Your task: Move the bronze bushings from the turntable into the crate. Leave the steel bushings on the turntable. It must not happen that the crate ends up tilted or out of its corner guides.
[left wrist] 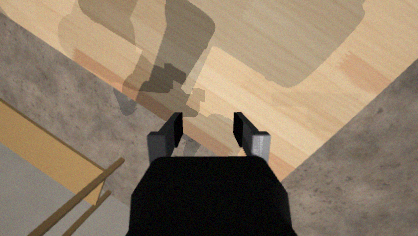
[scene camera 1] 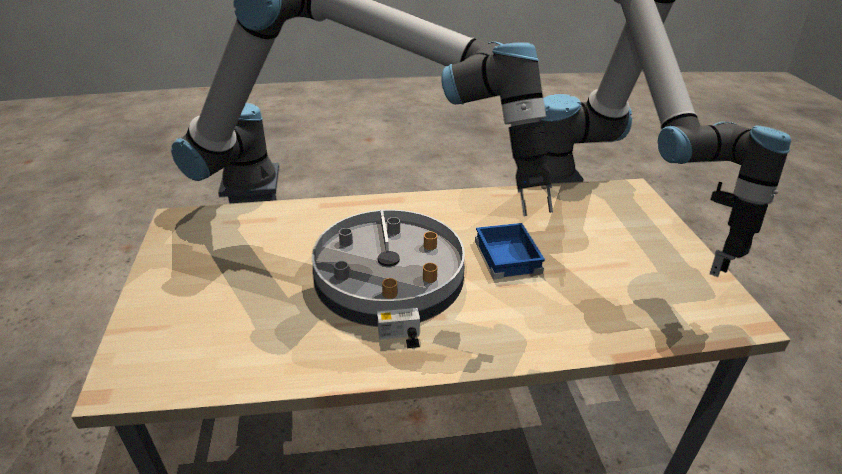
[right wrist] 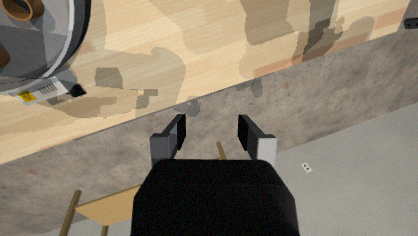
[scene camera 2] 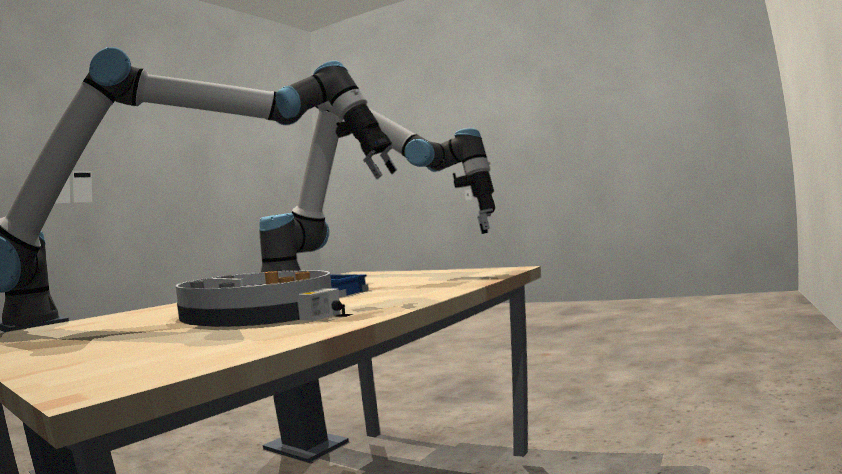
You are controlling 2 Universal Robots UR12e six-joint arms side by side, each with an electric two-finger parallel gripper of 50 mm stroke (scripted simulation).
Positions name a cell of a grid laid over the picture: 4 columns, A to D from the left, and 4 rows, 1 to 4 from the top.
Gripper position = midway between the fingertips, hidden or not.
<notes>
In view: my left gripper (scene camera 1: D3), my right gripper (scene camera 1: C2) and a blue crate (scene camera 1: C3).
My left gripper shows as well in the left wrist view (left wrist: B3) and in scene camera 2 (scene camera 2: C2). My right gripper is seen too in the right wrist view (right wrist: C3) and in scene camera 2 (scene camera 2: B2). The left wrist view does not show the blue crate: it is out of frame. The right wrist view misses the blue crate: it is out of frame.
</notes>
